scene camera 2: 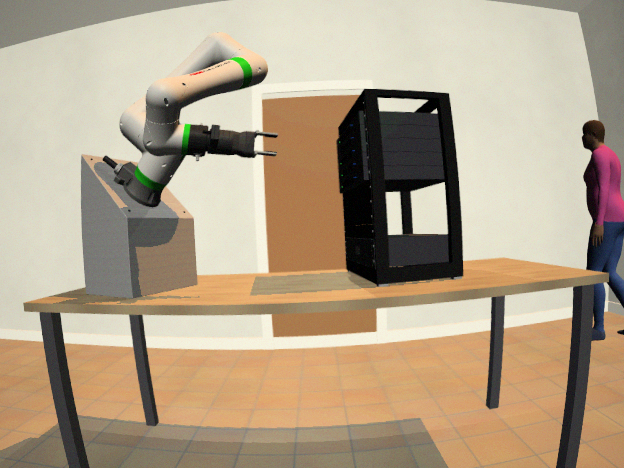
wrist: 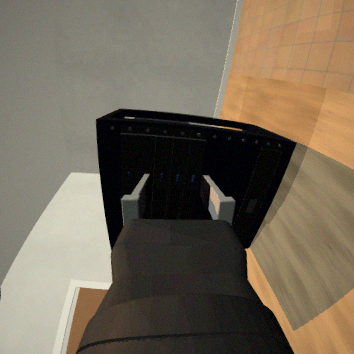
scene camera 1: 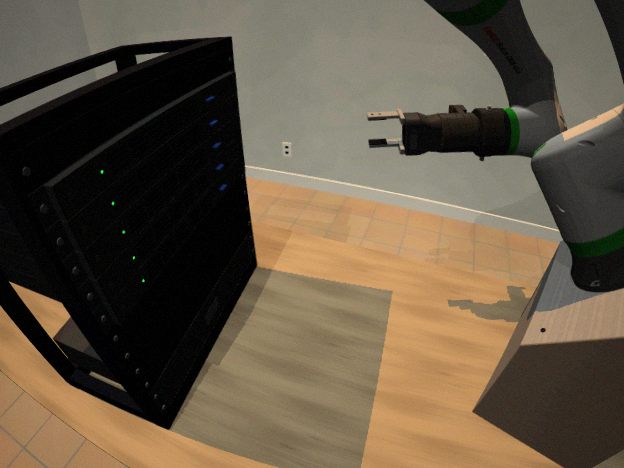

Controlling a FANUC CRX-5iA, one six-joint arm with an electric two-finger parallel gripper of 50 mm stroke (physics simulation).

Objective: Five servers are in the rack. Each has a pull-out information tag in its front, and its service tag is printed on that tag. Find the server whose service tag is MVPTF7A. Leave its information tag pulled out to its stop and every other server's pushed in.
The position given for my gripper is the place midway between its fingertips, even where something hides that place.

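Observation:
From scene camera 1 I can see my gripper point(scene camera 1: 368, 130) and there's a black rack point(scene camera 1: 130, 210) too. Scene camera 2 gives me the black rack point(scene camera 2: 391, 151) along with my gripper point(scene camera 2: 276, 144). And in the wrist view you'd find my gripper point(wrist: 175, 184) as well as the rack point(wrist: 248, 165).

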